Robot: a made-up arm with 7 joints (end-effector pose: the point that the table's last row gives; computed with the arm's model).
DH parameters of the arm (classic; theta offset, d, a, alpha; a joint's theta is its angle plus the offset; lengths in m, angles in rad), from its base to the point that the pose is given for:
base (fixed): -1.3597 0 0.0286 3.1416
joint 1: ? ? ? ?
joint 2: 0 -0.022 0.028 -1.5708
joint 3: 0 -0.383 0.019 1.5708
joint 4: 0 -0.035 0.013 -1.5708
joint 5: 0 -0.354 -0.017 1.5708
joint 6: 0 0.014 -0.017 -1.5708
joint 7: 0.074 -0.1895 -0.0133 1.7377
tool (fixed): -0.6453 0.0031 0 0
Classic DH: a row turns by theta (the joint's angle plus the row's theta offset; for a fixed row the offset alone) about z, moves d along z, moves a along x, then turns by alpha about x.
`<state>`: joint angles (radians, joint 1 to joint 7).
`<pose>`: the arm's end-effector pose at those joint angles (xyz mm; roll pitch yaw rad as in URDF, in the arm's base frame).
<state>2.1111 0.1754 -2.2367 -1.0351 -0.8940 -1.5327 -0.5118</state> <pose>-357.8 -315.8 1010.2 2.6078 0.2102 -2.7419</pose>
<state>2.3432 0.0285 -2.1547 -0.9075 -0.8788 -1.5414 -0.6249</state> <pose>-374.3 -154.6 1115.4 2.7090 0.0481 -3.1014</pose>
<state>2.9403 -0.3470 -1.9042 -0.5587 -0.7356 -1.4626 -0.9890</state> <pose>-84.9 196.8 1301.1 -3.0741 -0.2025 1.9796</pose>
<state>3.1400 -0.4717 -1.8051 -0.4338 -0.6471 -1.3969 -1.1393</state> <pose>99.5 224.2 1326.1 -2.8193 -0.1700 1.4986</pose>
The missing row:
joint 1: -1.3597 -0.64 -0.019 1.5708
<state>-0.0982 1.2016 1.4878 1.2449 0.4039 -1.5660 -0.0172</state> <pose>657.8 -253.1 768.5 -3.0905 -0.1627 -0.4944</pose>
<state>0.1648 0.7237 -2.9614 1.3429 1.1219 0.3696 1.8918</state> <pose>-67.8 125.1 1311.3 -2.7081 -1.2489 0.7541</pose>
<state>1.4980 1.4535 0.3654 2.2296 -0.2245 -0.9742 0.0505</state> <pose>-218.6 -333.0 225.1 2.6875 0.8016 2.3844</pose>
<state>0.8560 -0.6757 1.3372 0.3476 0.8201 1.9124 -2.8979</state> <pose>-511.3 122.8 1082.2 1.8290 -0.0636 -2.6465</pose>
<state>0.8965 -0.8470 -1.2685 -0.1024 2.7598 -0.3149 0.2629</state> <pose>-367.8 520.7 1298.7 -0.4392 -0.2248 2.9114</pose>
